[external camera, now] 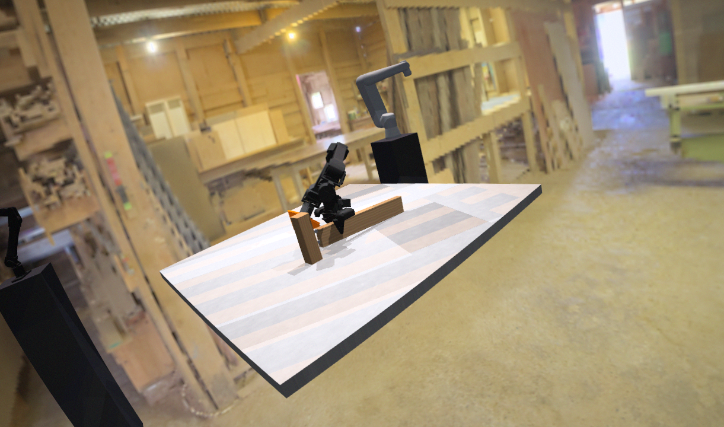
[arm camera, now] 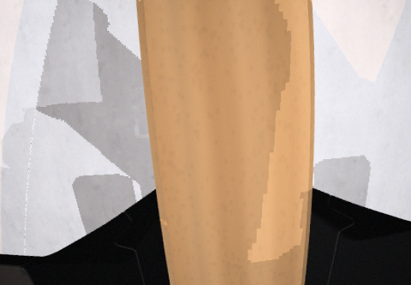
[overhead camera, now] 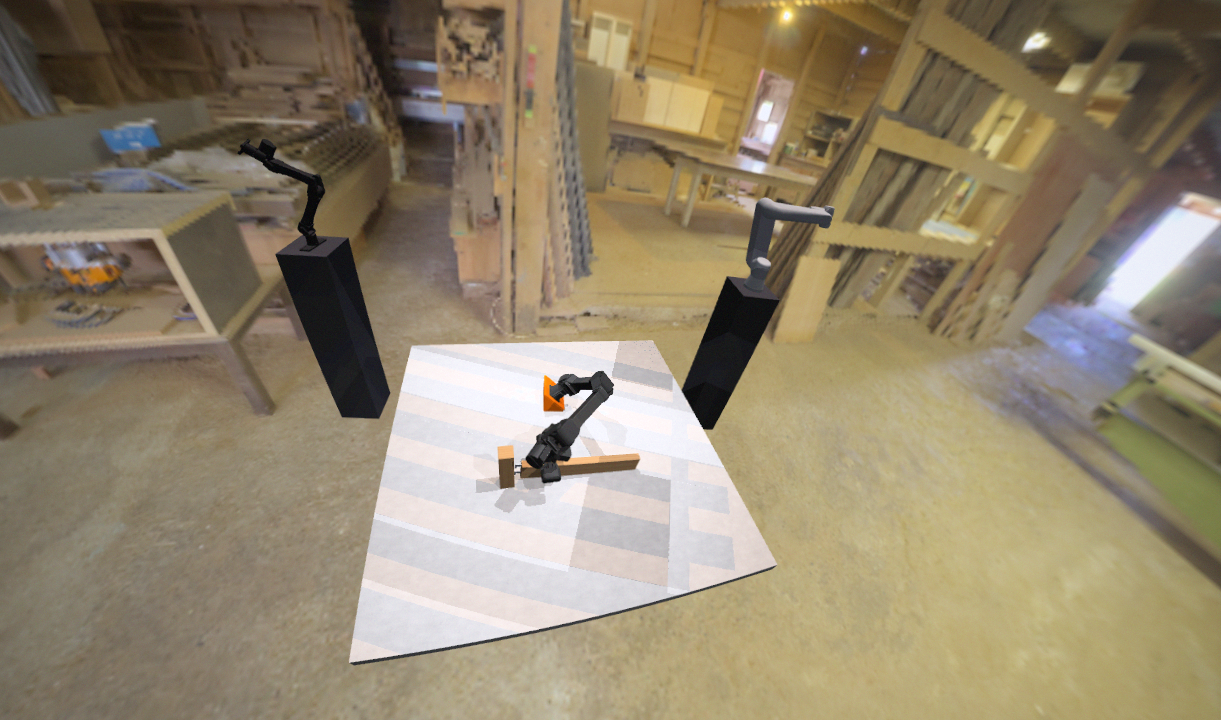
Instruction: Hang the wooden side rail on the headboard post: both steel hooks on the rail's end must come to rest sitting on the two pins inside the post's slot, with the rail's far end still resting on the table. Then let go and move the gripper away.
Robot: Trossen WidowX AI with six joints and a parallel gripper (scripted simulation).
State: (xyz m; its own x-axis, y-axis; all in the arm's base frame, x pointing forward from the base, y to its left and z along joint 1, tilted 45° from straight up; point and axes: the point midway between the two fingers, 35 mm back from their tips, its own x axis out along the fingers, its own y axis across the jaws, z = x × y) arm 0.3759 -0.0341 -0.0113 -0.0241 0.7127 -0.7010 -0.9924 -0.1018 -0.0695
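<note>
Now: gripper tip 20 mm short of the headboard post, 140 mm to the left of it and 40 mm below it.
</note>
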